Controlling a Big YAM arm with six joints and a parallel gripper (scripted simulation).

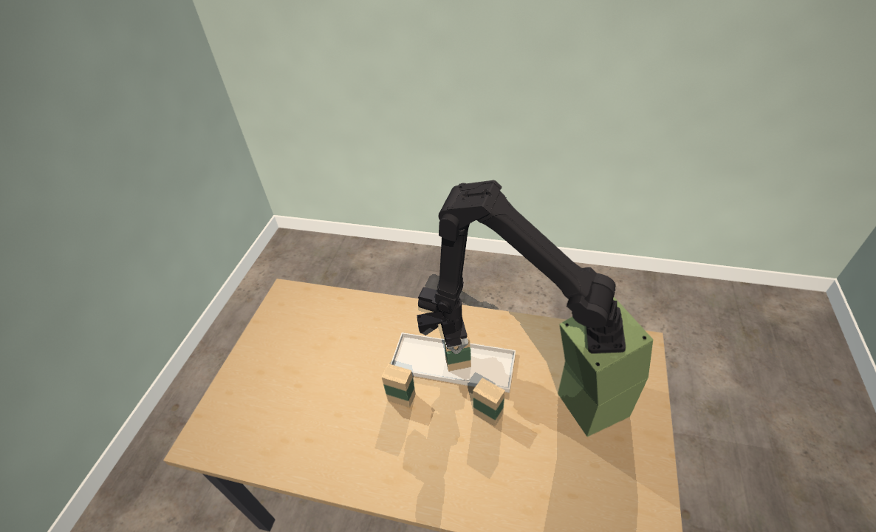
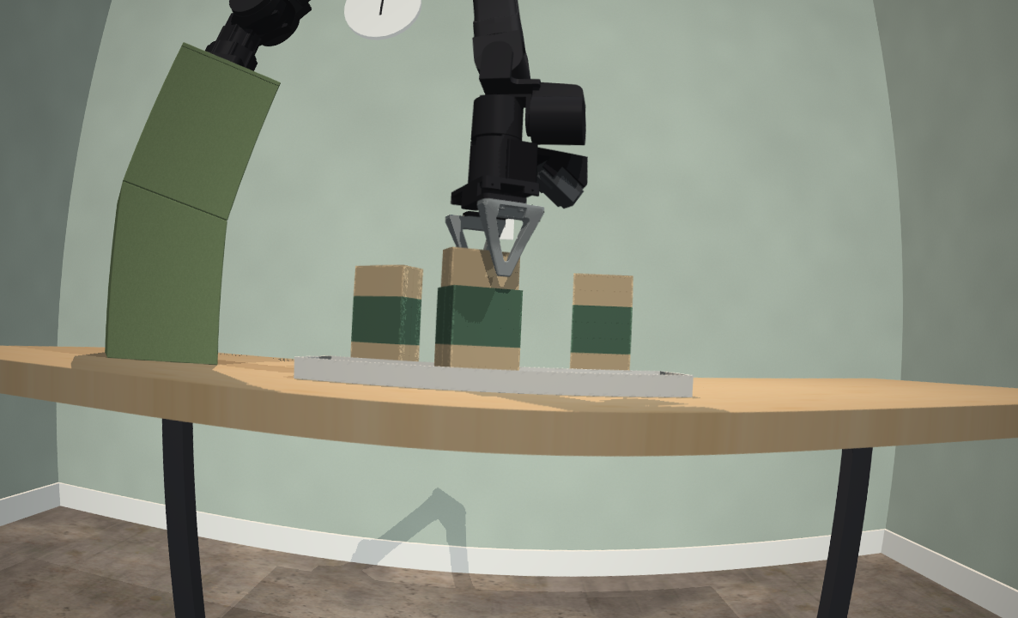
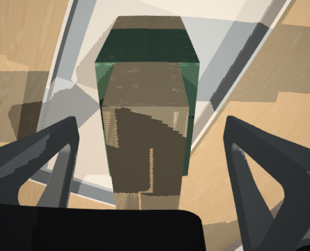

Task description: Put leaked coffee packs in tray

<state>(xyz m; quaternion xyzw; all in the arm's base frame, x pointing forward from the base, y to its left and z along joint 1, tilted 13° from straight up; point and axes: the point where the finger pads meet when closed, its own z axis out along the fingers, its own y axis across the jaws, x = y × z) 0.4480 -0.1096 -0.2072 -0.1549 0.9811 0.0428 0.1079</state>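
The white tray is 120 mm below my hand and 10 mm ahead of it.
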